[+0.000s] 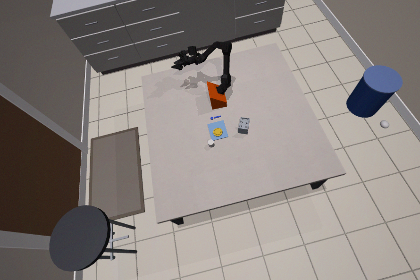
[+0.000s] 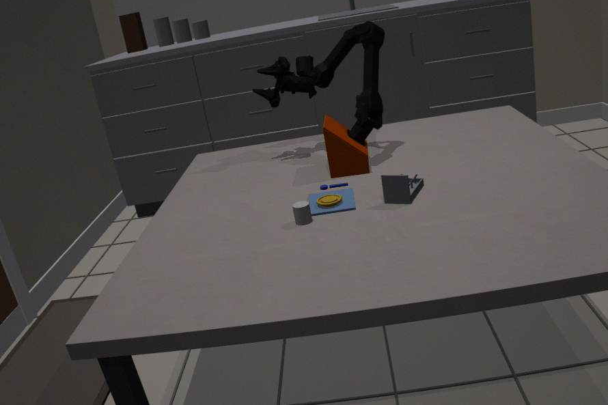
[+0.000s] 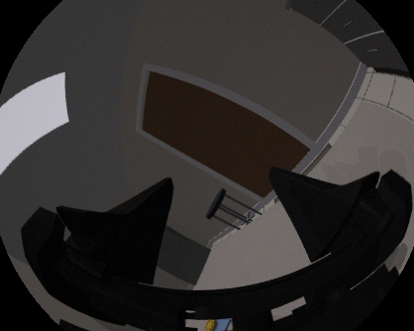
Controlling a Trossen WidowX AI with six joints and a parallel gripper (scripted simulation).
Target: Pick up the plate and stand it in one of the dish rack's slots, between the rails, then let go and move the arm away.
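My gripper tip is 51 cm short of the yellow plate, 28 cm above it and 21 cm to the right of it. From my gripper tip the other things lie so: blue utensil 37 cm ahead, 29 cm below, 21 cm to the left; light blue flat pad 49 cm ahead, 29 cm below, 21 cm to the left; white cup 59 cm ahead, 27 cm below, 14 cm to the left.
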